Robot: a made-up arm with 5 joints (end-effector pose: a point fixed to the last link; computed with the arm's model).
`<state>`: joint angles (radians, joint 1 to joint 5).
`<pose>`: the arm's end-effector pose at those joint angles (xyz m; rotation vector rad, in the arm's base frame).
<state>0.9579 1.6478 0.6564 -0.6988 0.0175</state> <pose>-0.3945 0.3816 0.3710 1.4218 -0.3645 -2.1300</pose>
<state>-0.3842 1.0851 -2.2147 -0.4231 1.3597</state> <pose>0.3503 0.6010 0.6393 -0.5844 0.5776 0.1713</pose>
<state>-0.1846 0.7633 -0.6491 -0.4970 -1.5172</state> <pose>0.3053 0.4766 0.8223 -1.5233 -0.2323 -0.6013</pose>
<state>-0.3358 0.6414 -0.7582 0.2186 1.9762</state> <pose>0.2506 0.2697 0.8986 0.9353 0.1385 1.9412</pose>
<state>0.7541 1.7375 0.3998 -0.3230 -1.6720</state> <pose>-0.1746 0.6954 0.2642 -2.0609 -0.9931 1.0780</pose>
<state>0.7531 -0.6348 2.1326 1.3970 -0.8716</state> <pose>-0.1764 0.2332 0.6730 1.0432 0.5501 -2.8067</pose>
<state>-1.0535 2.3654 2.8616 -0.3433 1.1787</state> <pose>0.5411 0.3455 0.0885 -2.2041 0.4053 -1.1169</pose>
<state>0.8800 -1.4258 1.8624 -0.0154 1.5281</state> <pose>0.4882 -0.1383 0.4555 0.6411 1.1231 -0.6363</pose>
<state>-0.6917 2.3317 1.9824 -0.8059 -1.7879</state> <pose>0.4350 0.5697 0.0680 -0.6370 0.9391 1.2063</pose>
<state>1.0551 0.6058 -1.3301 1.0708 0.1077</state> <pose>0.2532 0.1733 0.6924 0.3943 0.5683 1.0151</pose>
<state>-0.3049 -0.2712 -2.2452 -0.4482 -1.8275</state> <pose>-0.0109 -0.0955 0.8392 -0.7935 1.2980 -2.1895</pose>
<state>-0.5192 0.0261 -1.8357 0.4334 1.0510</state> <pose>-0.0184 0.0051 0.8049 0.6966 -0.5271 0.0113</pose>
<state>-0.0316 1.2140 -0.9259 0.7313 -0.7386</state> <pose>0.3341 0.2838 0.7028 -0.7884 0.6470 -0.4861</pose>
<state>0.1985 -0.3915 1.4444 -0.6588 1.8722</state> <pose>0.2126 -0.1425 0.7506 0.6692 0.3813 -1.2734</pose>
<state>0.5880 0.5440 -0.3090 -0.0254 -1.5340</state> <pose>0.2270 0.4658 0.8094 -1.0777 -0.2433 0.3230</pose>
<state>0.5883 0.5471 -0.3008 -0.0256 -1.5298</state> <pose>0.2252 0.4691 0.8080 -1.0796 -0.2453 0.3354</pose>
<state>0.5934 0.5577 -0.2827 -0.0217 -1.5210</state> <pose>0.2201 0.4779 0.8035 -1.0872 -0.2491 0.3654</pose>
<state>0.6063 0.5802 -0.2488 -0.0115 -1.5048</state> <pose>0.2094 0.4951 0.7939 -1.1043 -0.2552 0.4234</pose>
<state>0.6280 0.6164 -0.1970 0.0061 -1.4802</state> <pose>0.1913 0.5209 0.7775 -1.1333 -0.2624 0.5128</pose>
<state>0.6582 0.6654 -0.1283 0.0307 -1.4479</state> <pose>0.1649 0.5530 0.7530 -1.1754 -0.2683 0.6310</pose>
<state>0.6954 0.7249 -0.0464 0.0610 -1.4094</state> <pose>0.1300 0.5872 0.7200 -1.2306 -0.2697 0.7704</pose>
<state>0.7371 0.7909 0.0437 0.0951 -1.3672</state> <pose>0.0885 0.6187 0.6796 -1.2973 -0.2639 0.9205</pose>
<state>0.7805 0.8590 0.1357 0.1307 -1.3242</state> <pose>0.0437 0.6433 0.6340 -1.3724 -0.2497 1.0692</pose>
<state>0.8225 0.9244 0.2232 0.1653 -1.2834</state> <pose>0.0000 0.6589 0.5872 -1.4508 -0.2280 1.2049</pose>
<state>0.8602 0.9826 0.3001 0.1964 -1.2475</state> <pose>-0.0386 0.6661 0.5434 -1.5258 -0.2020 1.3186</pose>
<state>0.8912 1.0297 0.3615 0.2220 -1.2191</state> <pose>-0.0690 0.6671 0.5070 -1.5905 -0.1766 1.4047</pose>
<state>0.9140 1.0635 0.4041 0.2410 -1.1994</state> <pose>-0.0898 0.6653 0.4805 -1.6392 -0.1561 1.4616</pose>
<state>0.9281 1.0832 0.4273 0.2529 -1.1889</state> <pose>-0.1013 0.6633 0.4651 -1.6688 -0.1440 1.4911</pose>
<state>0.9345 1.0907 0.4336 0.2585 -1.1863</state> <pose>-0.1051 0.6622 0.4596 -1.6805 -0.1405 1.4983</pose>
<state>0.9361 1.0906 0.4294 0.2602 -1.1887</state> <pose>-0.1042 0.6622 0.4603 -1.6810 -0.1427 1.4920</pose>
